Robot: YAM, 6 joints.
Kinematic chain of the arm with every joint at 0, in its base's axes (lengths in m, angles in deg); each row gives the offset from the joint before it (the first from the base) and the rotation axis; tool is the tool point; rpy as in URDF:
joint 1: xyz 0 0 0.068 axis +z
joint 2: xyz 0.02 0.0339 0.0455 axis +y
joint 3: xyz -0.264 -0.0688 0 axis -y
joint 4: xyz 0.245 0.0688 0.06 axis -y
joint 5: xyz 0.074 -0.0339 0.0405 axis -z
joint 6: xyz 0.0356 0 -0.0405 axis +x
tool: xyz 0 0 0 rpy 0 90 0
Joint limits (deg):
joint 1: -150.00..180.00
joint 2: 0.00..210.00
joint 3: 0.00..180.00
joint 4: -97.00..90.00
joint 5: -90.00..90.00
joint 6: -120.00..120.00
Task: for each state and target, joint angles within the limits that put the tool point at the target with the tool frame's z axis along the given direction. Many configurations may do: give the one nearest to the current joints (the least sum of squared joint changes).
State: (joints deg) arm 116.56 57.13 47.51 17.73 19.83 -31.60
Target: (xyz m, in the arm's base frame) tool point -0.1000 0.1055 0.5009 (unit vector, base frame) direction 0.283 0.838 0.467
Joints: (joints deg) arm 145.49 53.93 61.48 55.11 58.29 -31.60
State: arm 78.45 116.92 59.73 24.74 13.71 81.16
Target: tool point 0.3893 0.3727 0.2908 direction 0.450 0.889 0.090
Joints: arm 42.42 128.14 105.10 28.55 -20.65 81.16
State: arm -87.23 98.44 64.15 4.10 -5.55 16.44
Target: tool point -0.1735 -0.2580 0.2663 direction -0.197 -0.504 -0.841
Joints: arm -124.74 85.93 68.11 -40.13 -7.20 16.44
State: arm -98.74 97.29 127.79 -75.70 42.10 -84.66
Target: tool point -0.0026 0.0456 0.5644 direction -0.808 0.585 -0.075
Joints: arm -136.54 60.30 135.12 -96.98 78.53 -84.66
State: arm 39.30 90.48 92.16 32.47 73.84 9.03
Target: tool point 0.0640 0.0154 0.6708 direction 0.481 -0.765 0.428
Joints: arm 42.29 76.57 121.68 65.27 62.83 9.03
